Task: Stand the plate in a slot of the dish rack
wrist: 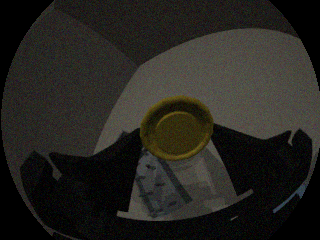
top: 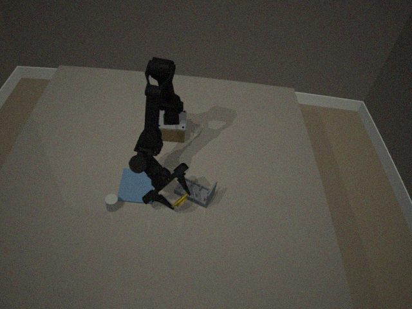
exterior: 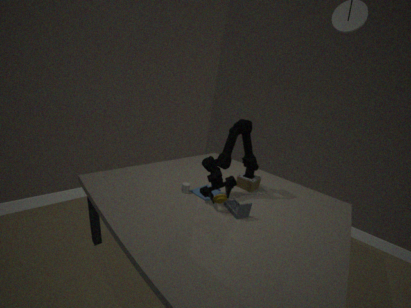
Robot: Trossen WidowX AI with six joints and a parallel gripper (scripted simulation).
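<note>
Right now my gripper tip is 8 cm past the grey dish rack, 6 cm to the right of it and 4 cm above it. The rest, counted from my gripper tip: blue mat (12 cm behind, 15 cm to the right, 6 cm below); then white cup (3 cm behind, 24 cm to the right, 4 cm below); then yellow plate (1 cm to the right).
</note>
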